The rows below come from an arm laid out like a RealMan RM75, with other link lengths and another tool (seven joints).
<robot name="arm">
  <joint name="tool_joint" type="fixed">
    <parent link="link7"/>
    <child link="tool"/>
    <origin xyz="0.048 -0.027 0.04" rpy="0 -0.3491 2.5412"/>
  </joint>
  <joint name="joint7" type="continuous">
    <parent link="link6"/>
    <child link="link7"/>
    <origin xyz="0 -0.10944 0" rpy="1.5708 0 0"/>
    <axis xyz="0 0 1"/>
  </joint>
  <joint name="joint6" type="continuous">
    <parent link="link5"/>
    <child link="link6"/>
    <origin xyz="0 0 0" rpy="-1.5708 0 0"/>
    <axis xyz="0 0 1"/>
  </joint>
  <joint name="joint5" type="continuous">
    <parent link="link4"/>
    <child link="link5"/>
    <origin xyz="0 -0.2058 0" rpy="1.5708 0 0"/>
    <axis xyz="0 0 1"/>
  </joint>
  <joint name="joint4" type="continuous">
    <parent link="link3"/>
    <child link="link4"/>
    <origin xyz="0 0 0" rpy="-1.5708 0 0"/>
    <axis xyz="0 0 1"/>
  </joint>
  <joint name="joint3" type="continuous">
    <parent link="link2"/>
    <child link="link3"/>
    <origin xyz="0 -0.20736 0" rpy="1.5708 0 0"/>
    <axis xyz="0 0 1"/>
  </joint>
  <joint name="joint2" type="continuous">
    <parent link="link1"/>
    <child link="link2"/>
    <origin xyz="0 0 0" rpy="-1.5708 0 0"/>
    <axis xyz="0 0 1"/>
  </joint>
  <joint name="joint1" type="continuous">
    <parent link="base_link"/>
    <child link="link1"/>
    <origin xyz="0 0 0.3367" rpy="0 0 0"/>
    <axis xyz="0 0 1"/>
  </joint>
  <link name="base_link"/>
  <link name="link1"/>
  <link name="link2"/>
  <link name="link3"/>
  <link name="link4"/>
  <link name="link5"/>
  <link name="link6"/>
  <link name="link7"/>
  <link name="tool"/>
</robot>
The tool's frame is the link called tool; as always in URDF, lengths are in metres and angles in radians. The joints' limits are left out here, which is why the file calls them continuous.
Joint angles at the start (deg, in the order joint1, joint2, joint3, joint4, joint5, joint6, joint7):
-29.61, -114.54, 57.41, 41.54, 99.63, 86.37, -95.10
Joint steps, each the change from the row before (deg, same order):
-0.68, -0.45, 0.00, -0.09, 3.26, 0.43, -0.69
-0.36, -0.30, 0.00, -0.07, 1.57, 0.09, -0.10
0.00, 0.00, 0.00, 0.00, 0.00, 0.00, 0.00
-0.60, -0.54, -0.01, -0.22, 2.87, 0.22, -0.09
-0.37, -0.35, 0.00, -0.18, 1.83, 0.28, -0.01
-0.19, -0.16, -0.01, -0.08, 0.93, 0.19, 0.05
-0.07, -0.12, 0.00, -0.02, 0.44, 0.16, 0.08
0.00, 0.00, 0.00, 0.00, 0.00, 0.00, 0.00
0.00, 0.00, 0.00, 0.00, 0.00, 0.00, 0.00
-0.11, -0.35, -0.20, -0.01, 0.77, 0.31, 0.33
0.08, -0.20, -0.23, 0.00, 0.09, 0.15, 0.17
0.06, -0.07, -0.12, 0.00, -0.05, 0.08, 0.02
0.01, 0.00, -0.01, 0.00, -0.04, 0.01, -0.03
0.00, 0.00, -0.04, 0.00, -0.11, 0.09, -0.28
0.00, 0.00, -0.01, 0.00, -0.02, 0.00, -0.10
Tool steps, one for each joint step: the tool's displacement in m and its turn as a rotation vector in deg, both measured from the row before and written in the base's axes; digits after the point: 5 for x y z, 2 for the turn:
-0.00009, -0.00202, -0.00957, -2.33, 2.16, -0.18
0.00025, -0.00099, -0.00493, -0.98, 1.08, -0.25
0.00000, 0.00000, 0.00000, 0.00, 0.00, 0.00
-0.00020, -0.00240, -0.00901, -1.84, 1.96, -0.45
-0.00016, -0.00209, -0.00585, -1.30, 1.20, -0.35
-0.00003, -0.00115, -0.00278, -0.66, 0.62, -0.26
0.00019, -0.00087, -0.00156, -0.37, 0.24, -0.20
0.00000, 0.00000, 0.00000, 0.00, 0.00, 0.00
0.00000, 0.00000, 0.00000, 0.00, 0.00, 0.00
0.00078, -0.00167, -0.00278, -0.52, 0.23, -0.45
0.00010, -0.00080, -0.00061, -0.04, -0.23, -0.03
-0.00004, -0.00028, 0.00003, 0.01, -0.19, 0.07
-0.00001, 0.00002, 0.00009, 0.01, -0.05, 0.04
0.00006, 0.00010, 0.00021, -0.09, -0.20, 0.25
-0.00005, 0.00008, 0.00005, -0.02, -0.04, 0.10

